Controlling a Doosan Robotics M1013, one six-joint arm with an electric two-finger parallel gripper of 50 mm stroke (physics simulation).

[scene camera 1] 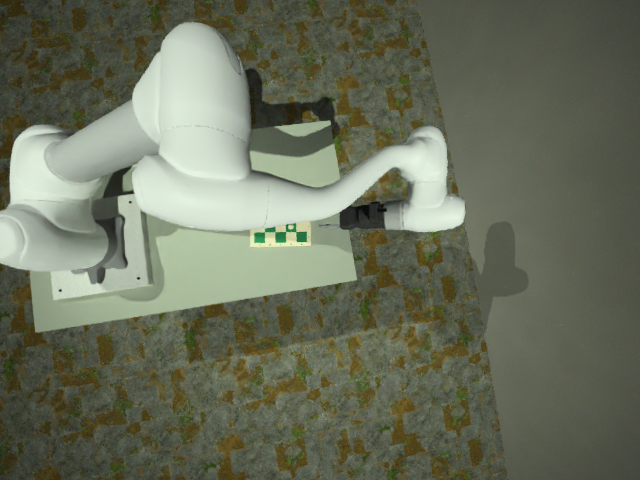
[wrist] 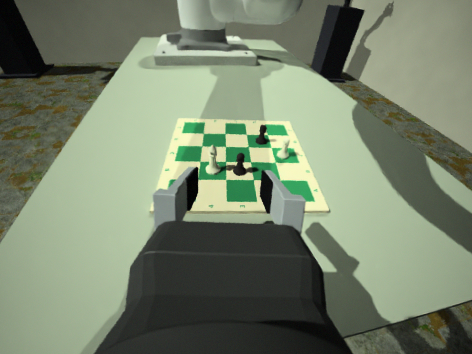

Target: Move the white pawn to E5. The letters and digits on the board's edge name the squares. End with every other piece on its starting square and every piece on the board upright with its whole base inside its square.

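Places are measured from the arm's base along level axes (x ahead, y left, z up), in centimetres.
Pixels of known places: gripper, fingertip midpoint: (wrist: 229,181); arm's base at its link origin: (scene camera 1: 99,245) (wrist: 204,44).
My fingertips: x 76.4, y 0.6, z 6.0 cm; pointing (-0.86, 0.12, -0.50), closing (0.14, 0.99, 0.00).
Observation:
Ahead of a thing's pixels: the offset from my fingertips to its top centre. "pt": to the spot under its first point. Level surfaces: height alone.
The small white piece, seemingly the pawn {dz -5.1, dx -13.3, dy +10.4 cm} (wrist: 284,151), stands upright on C1; the arm hides it in the scene view. A taller white piece {dz -3.9, dx -10.7, dy -0.9 cm} (scene camera 1: 291,226) (wrist: 213,162) stands on B4. One black piece {dz -5.1, dx -10.1, dy +2.8 cm} (wrist: 240,165) stands on B3, another {dz -5.1, dx -17.3, dy +7.7 cm} (wrist: 262,135) on D2. The green square E5 {pt dz -8.3, dx -22.3, dy -3.6 cm} (scene camera 1: 259,237) (wrist: 193,128) is bare, at the board's far left corner in the wrist view. My gripper (scene camera 1: 321,225) (wrist: 229,181) is open and empty, beyond the board's A edge, pointing toward the board and apart from all pieces.
The chessboard (scene camera 1: 254,244) (wrist: 322,206) lies on the pale table {dz -8.9 cm} (scene camera 1: 206,279) (wrist: 75,210). My arm (scene camera 1: 227,201) covers part of the board in the scene view. The robot base (scene camera 1: 139,258) (wrist: 205,59) stands at the table's other end. Dark stands (wrist: 337,42) rise beyond the table.

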